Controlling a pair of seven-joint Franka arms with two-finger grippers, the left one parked.
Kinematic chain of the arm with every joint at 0, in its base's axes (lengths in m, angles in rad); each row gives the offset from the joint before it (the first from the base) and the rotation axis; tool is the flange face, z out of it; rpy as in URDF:
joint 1: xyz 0 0 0.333 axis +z
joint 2: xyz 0 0 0 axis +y
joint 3: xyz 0 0 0.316 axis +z
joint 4: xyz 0.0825 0 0 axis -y
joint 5: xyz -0.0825 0 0.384 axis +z
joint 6: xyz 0 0 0 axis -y
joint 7: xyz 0.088 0 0 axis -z
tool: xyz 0 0 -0.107 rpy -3.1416 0 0
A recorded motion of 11 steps. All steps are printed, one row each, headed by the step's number.
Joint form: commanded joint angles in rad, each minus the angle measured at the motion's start. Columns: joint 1, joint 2, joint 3, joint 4, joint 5, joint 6, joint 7.
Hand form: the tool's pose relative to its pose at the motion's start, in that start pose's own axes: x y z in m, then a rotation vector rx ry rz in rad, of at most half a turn. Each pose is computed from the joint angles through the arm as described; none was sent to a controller.
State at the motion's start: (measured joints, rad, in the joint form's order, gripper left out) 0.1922 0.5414 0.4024 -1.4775 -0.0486 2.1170 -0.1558
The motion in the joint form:
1: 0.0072 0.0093 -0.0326 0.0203 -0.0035 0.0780 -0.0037
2: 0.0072 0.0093 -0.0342 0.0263 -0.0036 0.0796 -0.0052
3: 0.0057 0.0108 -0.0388 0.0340 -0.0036 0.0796 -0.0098
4: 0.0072 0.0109 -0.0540 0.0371 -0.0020 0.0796 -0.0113
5: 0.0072 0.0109 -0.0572 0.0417 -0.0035 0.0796 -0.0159
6: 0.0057 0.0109 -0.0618 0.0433 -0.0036 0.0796 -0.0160
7: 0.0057 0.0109 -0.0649 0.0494 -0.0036 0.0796 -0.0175
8: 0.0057 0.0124 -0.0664 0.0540 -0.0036 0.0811 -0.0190
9: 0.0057 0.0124 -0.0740 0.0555 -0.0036 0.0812 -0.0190
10: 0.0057 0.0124 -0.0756 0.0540 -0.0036 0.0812 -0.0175
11: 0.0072 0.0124 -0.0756 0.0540 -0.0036 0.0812 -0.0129
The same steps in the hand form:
1: 0.0092 0.0177 -0.0089 -0.0334 0.0827 0.0152
2: 0.0105 0.0190 -0.0119 -0.0360 0.0899 0.0151
3: 0.0112 0.0233 -0.0146 -0.0402 0.0955 0.0160
4: 0.0102 0.0311 -0.0157 -0.0488 0.0962 0.0256
5: 0.0107 0.0333 -0.0178 -0.0532 0.0998 0.0228
6: 0.0102 0.0370 -0.0188 -0.0569 0.1008 0.0276
7: 0.0111 0.0391 -0.0216 -0.0602 0.1062 0.0286
8: 0.0119 0.0405 -0.0229 -0.0618 0.1106 0.0286
9: 0.0112 0.0449 -0.0236 -0.0670 0.1110 0.0344
10: 0.0106 0.0457 -0.0229 -0.0676 0.1093 0.0371
11: 0.0109 0.0447 -0.0227 -0.0671 0.1093 0.0402

